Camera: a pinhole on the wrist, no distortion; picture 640 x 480 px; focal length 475.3 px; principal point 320.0 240.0 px. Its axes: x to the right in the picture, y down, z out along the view. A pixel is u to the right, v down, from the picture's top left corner.
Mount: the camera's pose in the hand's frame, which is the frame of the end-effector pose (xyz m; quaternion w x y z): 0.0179 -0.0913 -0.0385 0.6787 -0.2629 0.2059 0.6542
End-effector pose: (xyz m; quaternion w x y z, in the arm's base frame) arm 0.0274 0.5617 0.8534 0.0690 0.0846 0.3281 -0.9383
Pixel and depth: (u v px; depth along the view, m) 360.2 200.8 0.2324
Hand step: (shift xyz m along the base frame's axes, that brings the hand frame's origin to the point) -0.0247 -0.1380 0.0546
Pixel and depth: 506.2 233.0 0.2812
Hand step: 0.0087 -0.2031 -0.0192
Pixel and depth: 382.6 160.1 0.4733
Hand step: -0.0556 -0.3880 0.0618
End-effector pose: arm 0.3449 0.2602 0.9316 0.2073 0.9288 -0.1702 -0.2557
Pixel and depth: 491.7 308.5 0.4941
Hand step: -0.2598 -0.3428 0.0204
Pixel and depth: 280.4 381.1 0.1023
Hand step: -0.0325 0.0241 -0.0422
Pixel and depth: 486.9 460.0 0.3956
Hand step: -0.2940 -0.2004 0.0688
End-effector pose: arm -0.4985 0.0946 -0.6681 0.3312 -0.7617 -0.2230 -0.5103
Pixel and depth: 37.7 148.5 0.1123
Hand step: 0.0192 0.1174 0.0224
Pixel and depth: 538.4 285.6 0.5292
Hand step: 0.4079 -0.1343 -0.2238
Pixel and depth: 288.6 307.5 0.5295
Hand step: 0.3537 0.1386 -0.2462
